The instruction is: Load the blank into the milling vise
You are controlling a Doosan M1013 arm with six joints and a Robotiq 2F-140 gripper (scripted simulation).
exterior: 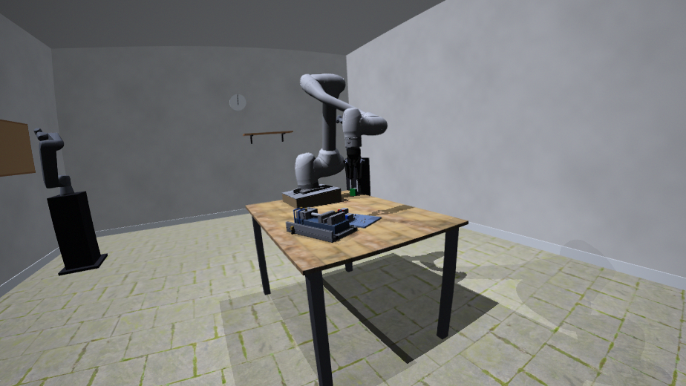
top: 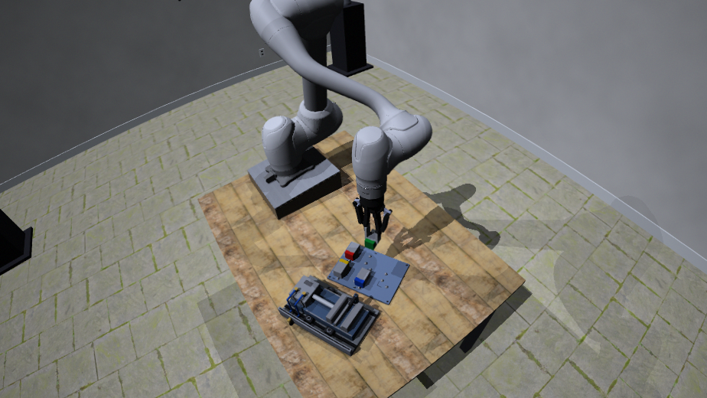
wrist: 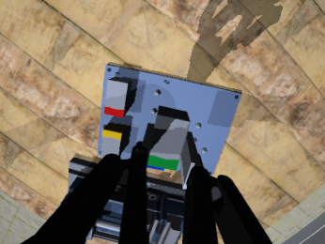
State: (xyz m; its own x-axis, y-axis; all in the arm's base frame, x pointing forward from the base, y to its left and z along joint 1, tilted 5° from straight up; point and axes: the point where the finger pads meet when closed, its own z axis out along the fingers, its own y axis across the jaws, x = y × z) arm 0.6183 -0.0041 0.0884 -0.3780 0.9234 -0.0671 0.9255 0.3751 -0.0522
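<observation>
The moving jaw lies 100 mm ahead of my hand, 240 mm to the right of it and 110 mm below it. From my hand the other things lie so: yellow-ended blank (50 mm behind, 120 mm to the right, 160 mm below); blue-ended blank (40 mm ahead, 80 mm to the right, 160 mm below); red-ended blank (80 mm behind, 30 mm to the right, 160 mm below).
</observation>
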